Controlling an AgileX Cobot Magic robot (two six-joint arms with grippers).
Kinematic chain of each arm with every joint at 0, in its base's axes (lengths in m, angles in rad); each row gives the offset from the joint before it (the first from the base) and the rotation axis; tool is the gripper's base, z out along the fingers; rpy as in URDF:
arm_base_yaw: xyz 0 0 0.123 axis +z
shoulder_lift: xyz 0 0 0 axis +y
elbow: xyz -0.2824 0 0.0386 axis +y
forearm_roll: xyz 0.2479 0 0.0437 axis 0.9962 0 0.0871
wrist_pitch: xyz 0 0 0 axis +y
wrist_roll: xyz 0.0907 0 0.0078 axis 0.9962 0 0.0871
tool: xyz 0 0 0 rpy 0 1.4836 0
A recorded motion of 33 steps. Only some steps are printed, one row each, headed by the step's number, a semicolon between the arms.
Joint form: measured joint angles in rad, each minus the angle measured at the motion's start. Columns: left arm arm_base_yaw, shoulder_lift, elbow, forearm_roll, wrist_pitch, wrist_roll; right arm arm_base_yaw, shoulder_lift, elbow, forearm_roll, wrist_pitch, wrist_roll.
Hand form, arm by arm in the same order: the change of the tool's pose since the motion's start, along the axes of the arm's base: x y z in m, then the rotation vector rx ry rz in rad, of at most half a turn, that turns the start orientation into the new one. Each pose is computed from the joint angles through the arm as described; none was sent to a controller.
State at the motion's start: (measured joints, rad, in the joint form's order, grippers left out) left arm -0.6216 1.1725 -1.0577 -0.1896 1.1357 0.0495; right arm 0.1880 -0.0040 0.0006 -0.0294 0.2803 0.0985
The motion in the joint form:
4: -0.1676 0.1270 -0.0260 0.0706 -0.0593 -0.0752; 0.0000 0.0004 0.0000 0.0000 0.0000 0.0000
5: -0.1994 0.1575 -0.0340 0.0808 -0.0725 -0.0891; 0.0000 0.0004 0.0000 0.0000 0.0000 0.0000
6: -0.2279 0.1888 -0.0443 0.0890 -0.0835 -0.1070; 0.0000 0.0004 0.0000 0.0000 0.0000 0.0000
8: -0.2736 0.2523 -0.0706 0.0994 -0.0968 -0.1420; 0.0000 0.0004 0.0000 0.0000 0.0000 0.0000
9: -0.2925 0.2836 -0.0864 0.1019 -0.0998 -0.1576; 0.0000 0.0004 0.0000 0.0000 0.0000 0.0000
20: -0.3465 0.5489 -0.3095 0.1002 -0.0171 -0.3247; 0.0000 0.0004 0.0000 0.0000 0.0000 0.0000
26: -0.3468 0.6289 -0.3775 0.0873 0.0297 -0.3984; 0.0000 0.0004 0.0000 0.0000 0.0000 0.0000
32: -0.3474 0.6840 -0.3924 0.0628 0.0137 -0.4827; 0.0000 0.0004 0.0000 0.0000 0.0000 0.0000
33: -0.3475 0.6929 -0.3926 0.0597 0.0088 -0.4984; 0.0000 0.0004 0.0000 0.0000 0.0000 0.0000
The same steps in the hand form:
4: 0.0018 -0.0441 -0.0206 0.0666 0.0125 -0.0951; 0.0000 0.0000 0.0000 -0.0001 0.0004 0.0000
5: 0.0018 -0.0542 -0.0256 0.0781 0.0160 -0.1140; 0.0000 0.0000 0.0000 -0.0001 0.0004 0.0000
6: 0.0018 -0.0641 -0.0305 0.0879 0.0224 -0.1261; 0.0000 0.0000 0.0000 -0.0001 0.0004 0.0000
8: 0.0026 -0.0827 -0.0398 0.1068 0.0411 -0.1402; 0.0000 0.0000 0.0000 -0.0001 0.0004 0.0000
9: 0.0030 -0.0915 -0.0441 0.1154 0.0518 -0.1449; 0.0000 0.0000 0.0000 -0.0001 0.0004 0.0000
20: 0.0251 -0.1514 -0.0689 0.1885 0.1801 -0.0484; 0.0000 0.0000 0.0000 -0.0001 0.0004 0.0000
26: 0.0330 -0.1652 -0.0799 0.2198 0.2451 0.0207; 0.0000 0.0000 0.0000 -0.0001 0.0004 0.0000
32: 0.0370 -0.1749 -0.0959 0.2179 0.3005 0.1077; 0.0000 0.0000 0.0000 -0.0001 0.0004 0.0000
33: 0.0376 -0.1762 -0.0990 0.2180 0.3090 0.1241; 0.0000 0.0000 0.0000 -0.0001 0.0004 0.0000

